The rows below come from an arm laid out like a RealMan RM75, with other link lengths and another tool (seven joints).
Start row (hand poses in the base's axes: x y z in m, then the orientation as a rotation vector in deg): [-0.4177 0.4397 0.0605 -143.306 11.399 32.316]
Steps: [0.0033 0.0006 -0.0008 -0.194 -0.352 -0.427]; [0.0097 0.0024 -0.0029 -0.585 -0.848 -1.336]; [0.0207 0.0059 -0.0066 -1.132 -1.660 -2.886]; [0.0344 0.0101 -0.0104 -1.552 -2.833 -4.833]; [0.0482 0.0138 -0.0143 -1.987 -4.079 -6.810]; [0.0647 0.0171 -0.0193 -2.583 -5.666 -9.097]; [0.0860 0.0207 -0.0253 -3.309 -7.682 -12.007]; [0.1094 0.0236 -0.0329 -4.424 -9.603 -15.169]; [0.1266 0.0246 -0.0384 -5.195 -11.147 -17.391]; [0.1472 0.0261 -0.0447 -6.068 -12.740 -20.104]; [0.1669 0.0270 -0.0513 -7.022 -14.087 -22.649]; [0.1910 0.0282 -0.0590 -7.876 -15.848 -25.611]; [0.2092 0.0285 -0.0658 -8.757 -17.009 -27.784]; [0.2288 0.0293 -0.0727 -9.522 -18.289 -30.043]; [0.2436 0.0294 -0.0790 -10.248 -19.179 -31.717]
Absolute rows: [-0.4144 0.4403 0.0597 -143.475 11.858 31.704]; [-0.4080 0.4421 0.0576 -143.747 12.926 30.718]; [-0.3970 0.4456 0.0539 -144.062 14.718 29.069]; [-0.3833 0.4498 0.0501 -144.191 16.816 26.790]; [-0.3695 0.4535 0.0462 -144.289 18.921 24.398]; [-0.3530 0.4568 0.0412 -144.450 21.323 21.435]; [-0.3317 0.4604 0.0352 -144.513 24.353 17.653]; [-0.3083 0.4633 0.0276 -144.707 27.858 13.851]; [-0.2911 0.4643 0.0221 -144.772 30.230 10.917]; [-0.2705 0.4658 0.0158 -144.654 33.203 7.694]; [-0.2508 0.4667 0.0092 -144.559 36.093 4.832]; [-0.2267 0.4679 0.0015 -144.124 39.254 1.263]; [-0.2085 0.4682 -0.0053 -143.944 41.723 -1.226]; [-0.1889 0.4690 -0.0122 -143.558 44.183 -3.898]; [-0.1741 0.4691 -0.0185 -143.363 46.094 -5.831]
